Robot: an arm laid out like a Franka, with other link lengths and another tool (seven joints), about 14 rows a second.
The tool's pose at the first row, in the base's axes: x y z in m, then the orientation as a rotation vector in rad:
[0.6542, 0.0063, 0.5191, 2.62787, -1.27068, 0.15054]
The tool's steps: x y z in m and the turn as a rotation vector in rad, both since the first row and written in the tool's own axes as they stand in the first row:
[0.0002, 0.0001, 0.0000, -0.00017, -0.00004, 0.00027]
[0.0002, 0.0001, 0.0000, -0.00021, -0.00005, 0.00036]
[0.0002, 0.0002, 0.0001, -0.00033, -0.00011, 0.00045]
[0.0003, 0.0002, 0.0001, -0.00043, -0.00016, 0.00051]
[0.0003, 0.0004, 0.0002, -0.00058, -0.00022, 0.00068]
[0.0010, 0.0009, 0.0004, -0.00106, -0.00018, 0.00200]
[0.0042, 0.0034, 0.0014, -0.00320, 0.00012, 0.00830]
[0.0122, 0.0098, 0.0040, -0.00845, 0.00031, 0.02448]
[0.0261, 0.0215, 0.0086, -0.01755, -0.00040, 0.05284]
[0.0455, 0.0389, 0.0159, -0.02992, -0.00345, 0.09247]
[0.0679, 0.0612, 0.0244, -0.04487, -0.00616, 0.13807]
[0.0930, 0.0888, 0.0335, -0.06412, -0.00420, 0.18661]
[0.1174, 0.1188, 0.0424, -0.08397, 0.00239, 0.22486]
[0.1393, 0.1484, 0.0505, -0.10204, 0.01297, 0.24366]
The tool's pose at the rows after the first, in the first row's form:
[0.6542, 0.0061, 0.5192, 2.62758, -1.27101, 0.15042]
[0.6542, 0.0061, 0.5192, 2.62750, -1.27112, 0.15039]
[0.6542, 0.0060, 0.5191, 2.62737, -1.27123, 0.15025]
[0.6542, 0.0059, 0.5191, 2.62727, -1.27130, 0.15013]
[0.6541, 0.0058, 0.5190, 2.62707, -1.27151, 0.14997]
[0.6541, 0.0049, 0.5190, 2.62586, -1.27313, 0.14992]
[0.6541, 0.0007, 0.5190, 2.62017, -1.28088, 0.14989]
[0.6541, -0.0099, 0.5190, 2.60589, -1.30091, 0.14922]
[0.6535, -0.0286, 0.5188, 2.58102, -1.33609, 0.14675]
[0.6519, -0.0556, 0.5180, 2.54662, -1.38534, 0.14084]
[0.6484, -0.0881, 0.5173, 2.50506, -1.44058, 0.13456]
[0.6423, -0.1260, 0.5173, 2.45507, -1.49548, 0.13182]
[0.6339, -0.1648, 0.5177, 2.40926, -1.53446, 0.13296]
[0.6243, -0.2013, 0.5183, 2.37713, -1.54783, 0.13732]

